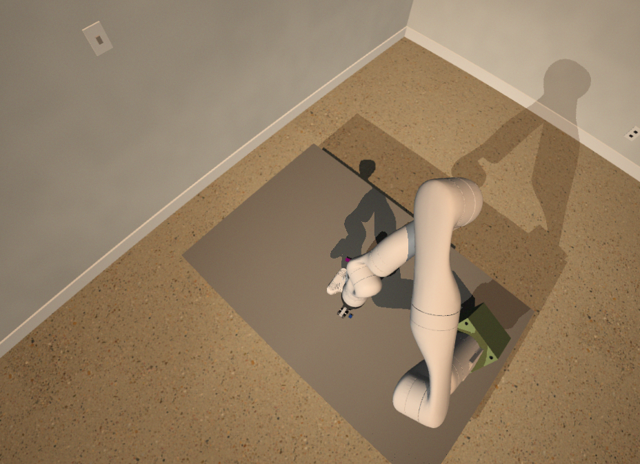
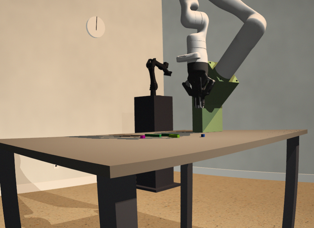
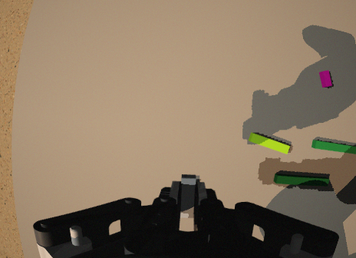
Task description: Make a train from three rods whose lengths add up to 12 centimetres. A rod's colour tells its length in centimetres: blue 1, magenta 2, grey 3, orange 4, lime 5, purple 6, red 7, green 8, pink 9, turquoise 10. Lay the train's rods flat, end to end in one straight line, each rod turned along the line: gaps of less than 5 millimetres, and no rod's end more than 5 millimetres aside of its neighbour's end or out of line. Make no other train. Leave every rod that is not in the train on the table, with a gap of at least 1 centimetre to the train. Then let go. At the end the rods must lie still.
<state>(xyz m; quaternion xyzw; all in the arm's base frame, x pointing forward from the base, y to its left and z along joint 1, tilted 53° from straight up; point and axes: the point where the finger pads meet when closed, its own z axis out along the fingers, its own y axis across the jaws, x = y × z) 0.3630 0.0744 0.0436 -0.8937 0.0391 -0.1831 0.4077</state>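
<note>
Now: hand 120 mm above the blue rod and 20 mm past it. The rest, counted from my hand: lime rod (120 mm below, 90 mm to the right, 30 mm ahead); then green rod (190 mm to the right, 120 mm below, 40 mm ahead); then grey rod (10 mm below).
</note>
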